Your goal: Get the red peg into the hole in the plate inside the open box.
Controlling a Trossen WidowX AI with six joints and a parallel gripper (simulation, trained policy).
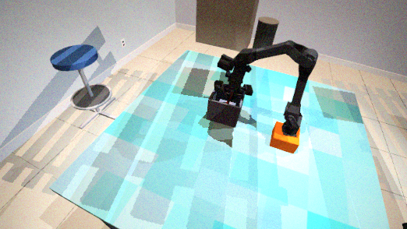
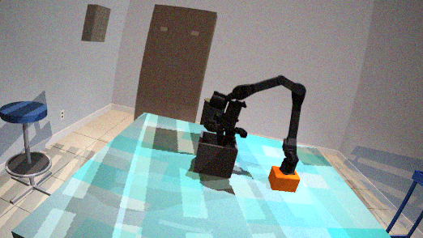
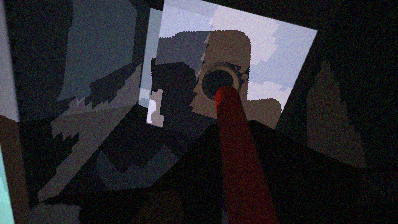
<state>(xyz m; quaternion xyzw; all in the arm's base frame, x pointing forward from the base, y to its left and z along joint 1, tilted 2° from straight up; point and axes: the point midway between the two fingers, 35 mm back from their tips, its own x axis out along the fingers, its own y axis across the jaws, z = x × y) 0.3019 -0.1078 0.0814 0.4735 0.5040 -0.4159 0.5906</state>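
Right now the red peg is 1 cm above my gripper tip. From my gripper tip the other things lie so: plate (6 cm below, 1 cm to the right, 1 cm ahead).
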